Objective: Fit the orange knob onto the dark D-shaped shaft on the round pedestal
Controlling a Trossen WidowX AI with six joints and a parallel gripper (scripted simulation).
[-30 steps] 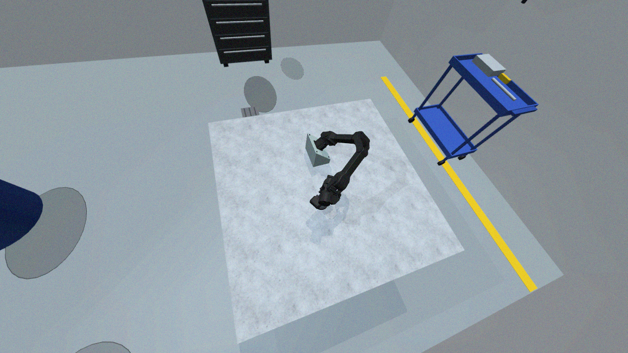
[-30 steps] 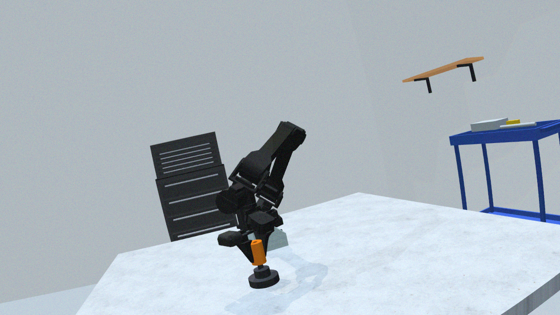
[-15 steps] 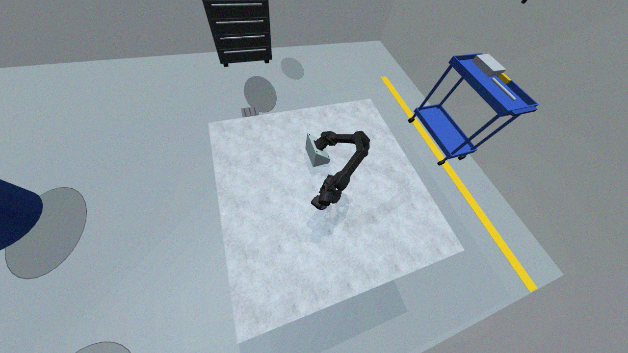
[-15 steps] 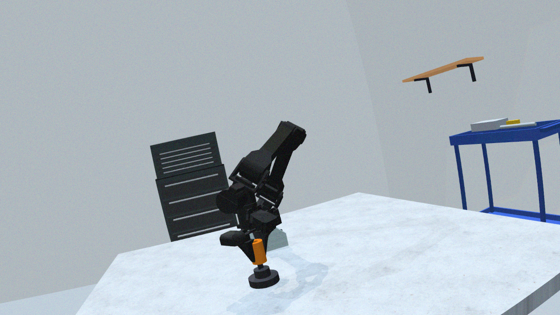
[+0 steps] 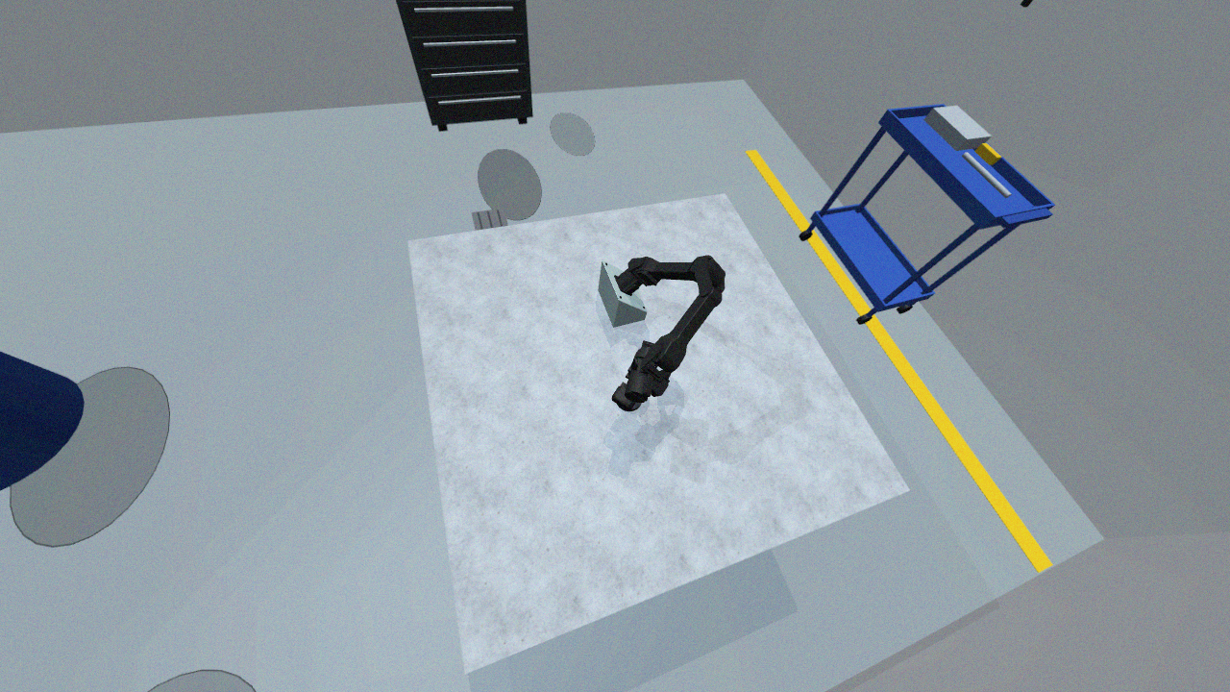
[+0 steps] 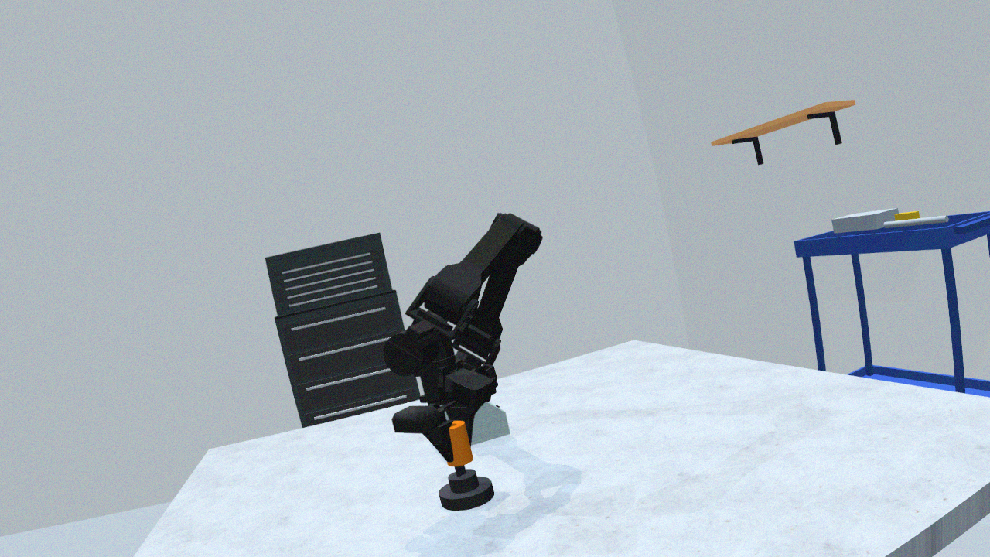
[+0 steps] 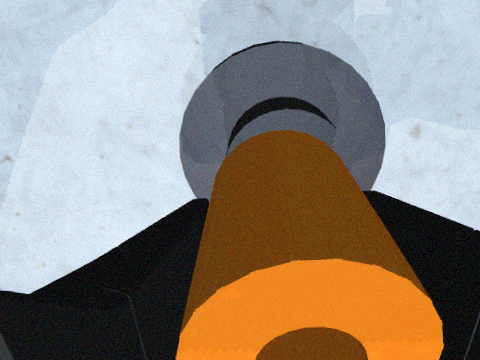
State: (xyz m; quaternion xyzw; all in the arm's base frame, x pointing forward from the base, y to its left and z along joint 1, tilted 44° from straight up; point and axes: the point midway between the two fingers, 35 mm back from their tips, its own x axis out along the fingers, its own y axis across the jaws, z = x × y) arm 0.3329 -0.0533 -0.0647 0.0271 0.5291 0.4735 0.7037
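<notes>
Right now the orange knob is 20 mm above my gripper tip. Also, from my gripper tip: dark round pedestal: 40 mm below.
</notes>
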